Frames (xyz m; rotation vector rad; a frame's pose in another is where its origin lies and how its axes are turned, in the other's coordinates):
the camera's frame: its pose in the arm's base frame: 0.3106 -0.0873 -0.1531 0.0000 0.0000 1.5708
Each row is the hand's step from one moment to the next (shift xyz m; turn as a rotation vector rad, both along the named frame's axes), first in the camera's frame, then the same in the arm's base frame.
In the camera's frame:
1: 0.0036 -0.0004 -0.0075 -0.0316 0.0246 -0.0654
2: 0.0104 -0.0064 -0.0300 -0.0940 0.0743 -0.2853
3: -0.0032 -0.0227 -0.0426 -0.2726 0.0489 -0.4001
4: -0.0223 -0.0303 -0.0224 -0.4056 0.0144 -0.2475
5: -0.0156 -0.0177 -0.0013 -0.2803 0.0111 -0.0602
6: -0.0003 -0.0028 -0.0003 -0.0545 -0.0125 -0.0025
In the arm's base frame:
1: 0.0004 0.0036 -0.0075 -0.0246 -0.0316 -0.0654
2: 0.0064 0.0104 -0.0300 -0.0743 -0.0940 -0.2853
3: 0.0227 -0.0032 -0.0426 -0.0489 -0.2726 -0.4001
4: 0.0303 -0.0223 -0.0224 -0.0144 -0.4056 -0.2475
5: 0.0177 -0.0156 -0.0013 -0.0111 -0.2803 -0.0602
6: 0.0028 -0.0003 -0.0003 0.0125 -0.0545 -0.0025

